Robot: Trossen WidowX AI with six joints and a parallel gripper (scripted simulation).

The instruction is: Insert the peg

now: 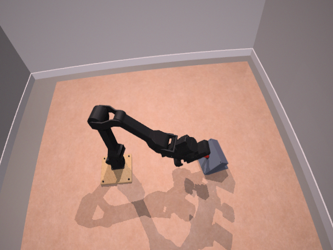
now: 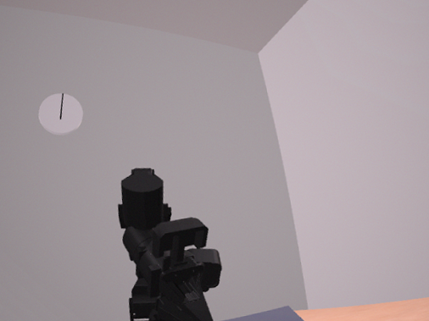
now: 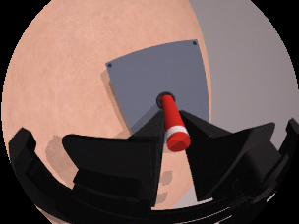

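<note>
Now: the grey sloped panel 40 mm below my gripper tip, 40 mm ahead of it and 10 mm to the left of it. The rest, counted from my gripper tip: red peg 10 mm behind, 10 mm above.
</note>
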